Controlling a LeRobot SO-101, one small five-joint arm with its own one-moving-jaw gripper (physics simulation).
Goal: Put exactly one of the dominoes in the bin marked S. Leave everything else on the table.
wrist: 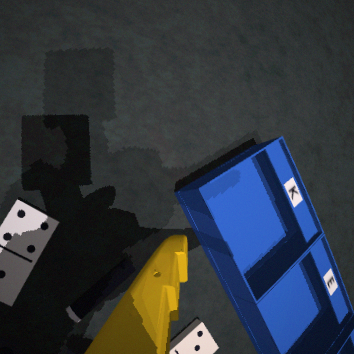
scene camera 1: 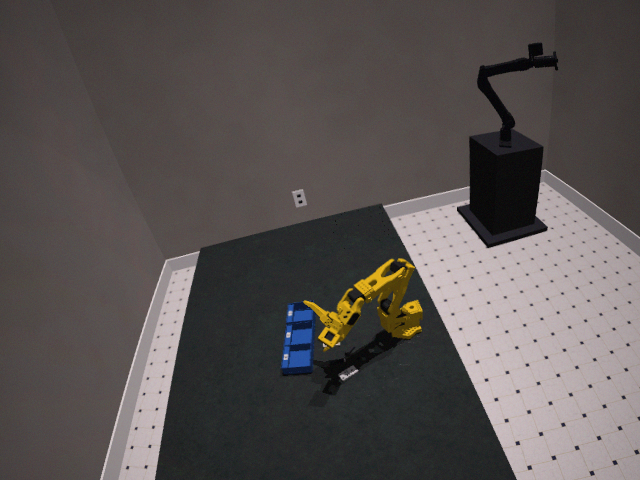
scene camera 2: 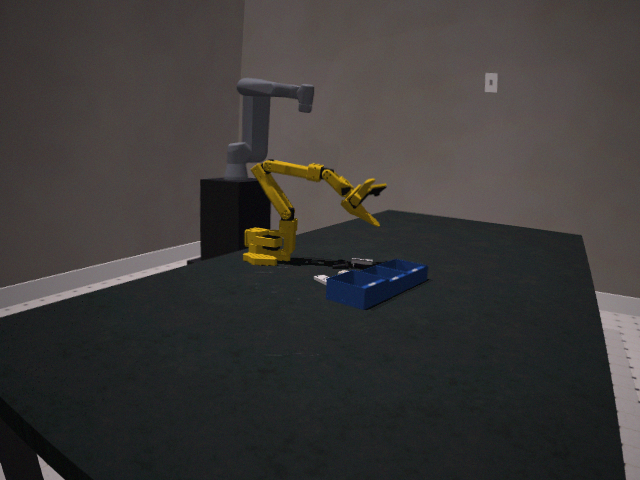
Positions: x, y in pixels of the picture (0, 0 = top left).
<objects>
blue three-compartment bin: wrist 252, 215; scene camera 1; scene camera 2
same spot on blue three-compartment bin: [scene camera 2: 362, 289] = [scene camera 1: 289, 304]
</objects>
